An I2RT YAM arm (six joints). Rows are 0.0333 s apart.
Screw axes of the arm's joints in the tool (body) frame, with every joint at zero. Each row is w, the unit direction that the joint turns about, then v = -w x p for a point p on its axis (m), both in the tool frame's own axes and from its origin. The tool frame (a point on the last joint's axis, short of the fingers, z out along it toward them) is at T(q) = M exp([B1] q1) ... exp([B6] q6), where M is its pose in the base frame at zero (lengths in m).
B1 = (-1, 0, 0, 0, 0.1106, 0)
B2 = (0, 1, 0, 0.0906, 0, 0.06)
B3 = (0, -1, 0, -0.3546, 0, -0.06)
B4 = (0, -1, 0, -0.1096, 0, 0)
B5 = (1, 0, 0, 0, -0.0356, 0)
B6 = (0, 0, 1, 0, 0, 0)
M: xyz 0.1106 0 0.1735 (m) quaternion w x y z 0.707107 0 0.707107 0
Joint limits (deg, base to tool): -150..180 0..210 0..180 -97..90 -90..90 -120..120
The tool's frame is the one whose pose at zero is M.
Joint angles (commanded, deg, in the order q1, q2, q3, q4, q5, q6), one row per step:
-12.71 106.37 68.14 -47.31 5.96 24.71
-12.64 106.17 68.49 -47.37 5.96 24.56
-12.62 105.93 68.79 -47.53 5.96 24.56
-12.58 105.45 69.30 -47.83 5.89 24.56
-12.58 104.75 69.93 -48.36 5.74 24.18
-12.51 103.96 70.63 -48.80 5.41 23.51
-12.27 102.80 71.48 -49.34 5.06 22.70
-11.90 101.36 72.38 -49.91 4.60 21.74
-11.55 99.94 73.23 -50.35 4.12 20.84
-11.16 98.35 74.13 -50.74 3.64 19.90
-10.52 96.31 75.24 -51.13 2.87 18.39
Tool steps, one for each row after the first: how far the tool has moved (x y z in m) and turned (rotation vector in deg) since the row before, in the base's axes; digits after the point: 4 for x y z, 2 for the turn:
0.0011 0.0002 0.0025 -0.12 -0.46 0.22
0.0006 0.0000 0.0025 -0.08 -0.37 0.02
0.0009 0.0001 0.0047 -0.08 -0.69 0.05
0.0006 0.0000 0.0064 -0.06 -0.77 0.39
0.0009 0.0004 0.0073 0.02 -1.01 0.77
0.0007 0.0015 0.0100 -0.08 -1.41 1.09
0.0003 0.0025 0.0118 -0.08 -1.71 1.39
-0.0001 0.0024 0.0116 -0.08 -1.78 1.33
-0.0006 0.0027 0.0128 -0.17 -2.04 1.42
-0.0013 0.0045 0.0164 -0.20 -2.69 2.30

